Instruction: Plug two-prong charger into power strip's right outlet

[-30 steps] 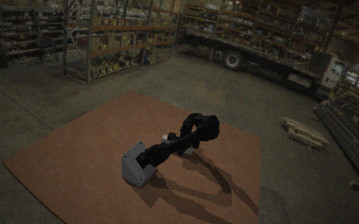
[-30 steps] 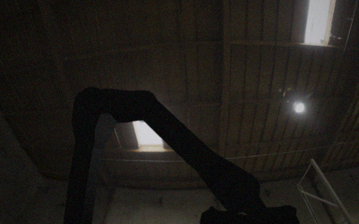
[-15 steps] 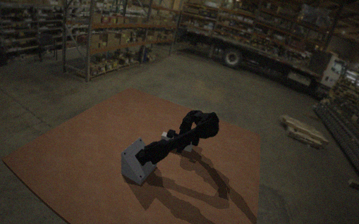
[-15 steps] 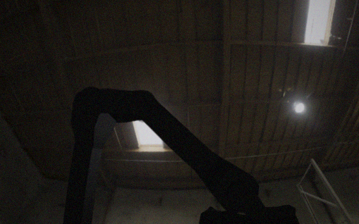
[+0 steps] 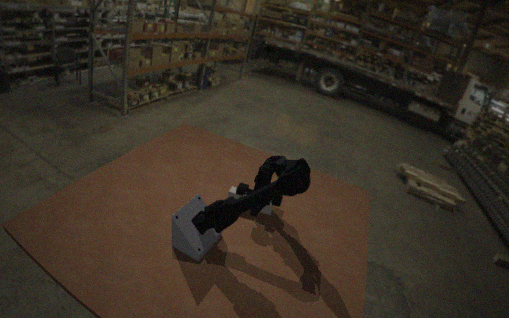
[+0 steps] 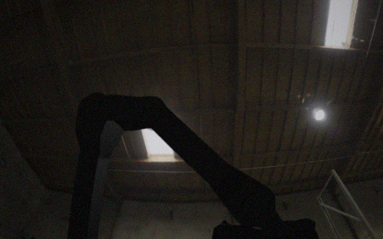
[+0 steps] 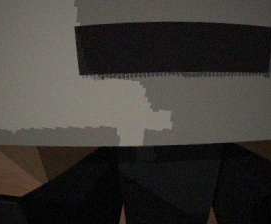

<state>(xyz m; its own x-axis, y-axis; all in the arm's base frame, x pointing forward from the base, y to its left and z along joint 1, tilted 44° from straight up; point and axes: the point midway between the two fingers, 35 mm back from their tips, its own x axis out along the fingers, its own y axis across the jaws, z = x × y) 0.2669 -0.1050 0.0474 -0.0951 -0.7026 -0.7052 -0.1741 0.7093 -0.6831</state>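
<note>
Right now my gripper tip is 20 mm short of the two-prong charger and 10 mm below it.
</note>
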